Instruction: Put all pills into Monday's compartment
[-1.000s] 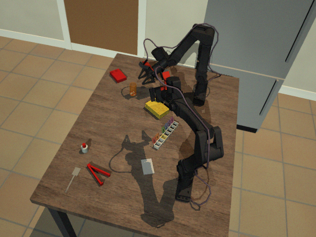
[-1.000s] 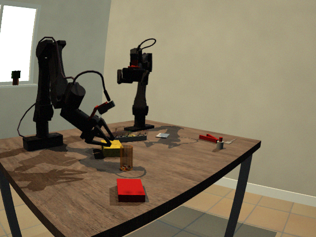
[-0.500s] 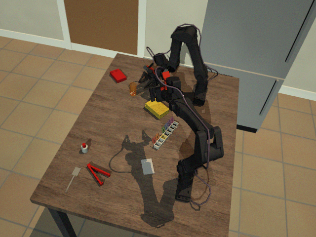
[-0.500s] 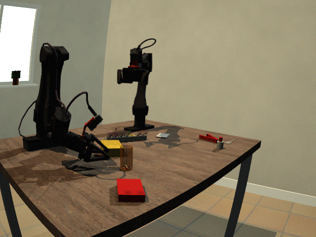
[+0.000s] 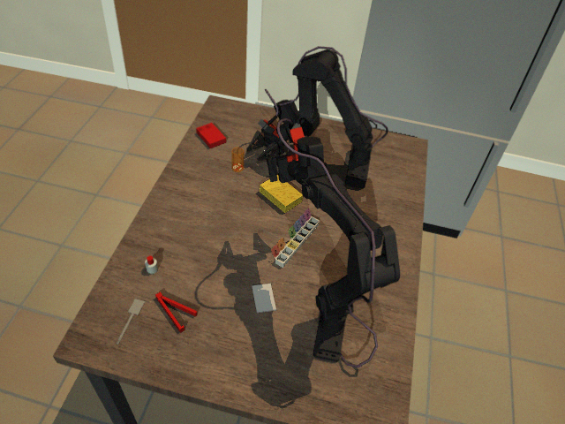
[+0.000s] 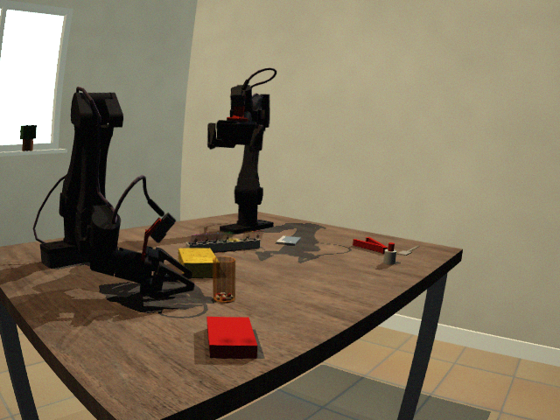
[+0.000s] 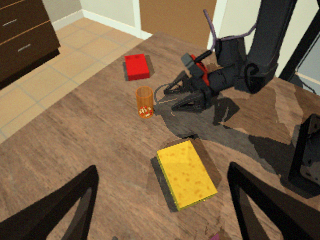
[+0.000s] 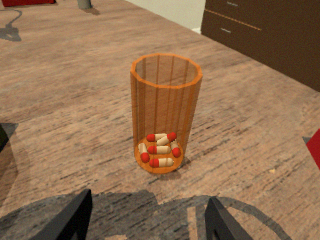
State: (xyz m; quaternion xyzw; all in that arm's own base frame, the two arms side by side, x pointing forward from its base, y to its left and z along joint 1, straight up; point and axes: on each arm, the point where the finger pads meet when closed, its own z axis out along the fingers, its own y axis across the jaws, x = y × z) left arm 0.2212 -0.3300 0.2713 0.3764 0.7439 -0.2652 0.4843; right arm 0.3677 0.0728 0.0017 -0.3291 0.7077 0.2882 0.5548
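My right hand is 50 mm short of the orange pill bottle, 50 mm to the right of it and 20 mm above it. From my right hand the other things lie so: white card: 170 mm behind, 550 mm to the left, 30 mm below.
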